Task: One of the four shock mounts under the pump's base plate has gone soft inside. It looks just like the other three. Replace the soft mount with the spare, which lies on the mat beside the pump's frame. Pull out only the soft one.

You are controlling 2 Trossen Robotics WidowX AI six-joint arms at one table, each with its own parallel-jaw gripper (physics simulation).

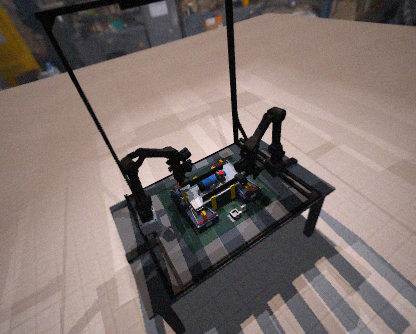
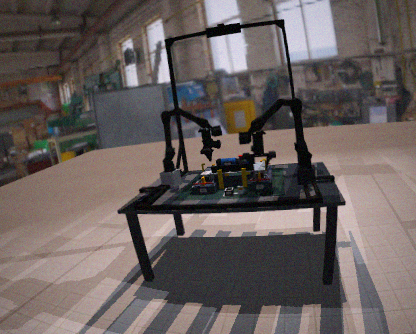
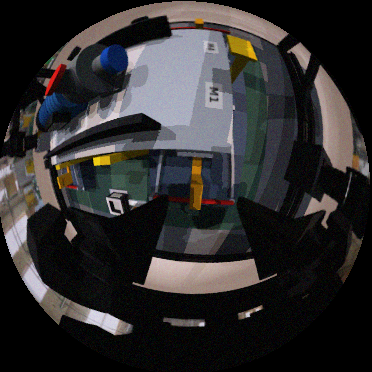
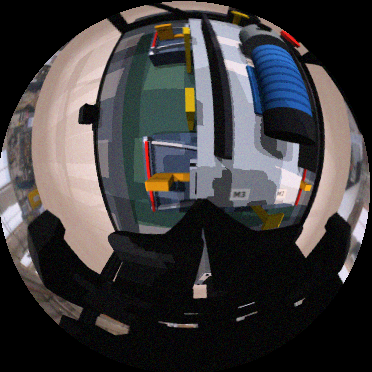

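Note:
The pump's pale base plate (image 3: 175, 65) (image 4: 207, 145) carries labels M1 (image 3: 214, 95) and M3 (image 4: 240, 194) at its corners. The mounts under it are mostly hidden; a black-and-white edge (image 4: 193, 175) shows beneath the M3 corner. On the mat beside the frame, a white-and-black square block (image 1: 235, 215) (image 2: 229, 191) (image 3: 117, 202) lies by a smaller white piece; which is the spare is unclear. My left gripper (image 3: 203, 200) is open and empty above the M1 corner's orange handle (image 3: 196, 185). My right gripper (image 4: 200, 202) (image 2: 209, 158) is shut and empty, above the plate's edge near M3.
The blue pump (image 1: 209, 181) (image 3: 62, 107) (image 4: 282, 75) stands on the base plate between black rails (image 4: 217, 90). Yellow posts (image 1: 233, 191) (image 4: 190, 102) stand along the side. Another orange handle (image 4: 162, 182) sticks out by M3. The green mat (image 4: 160, 100) lies under the frame.

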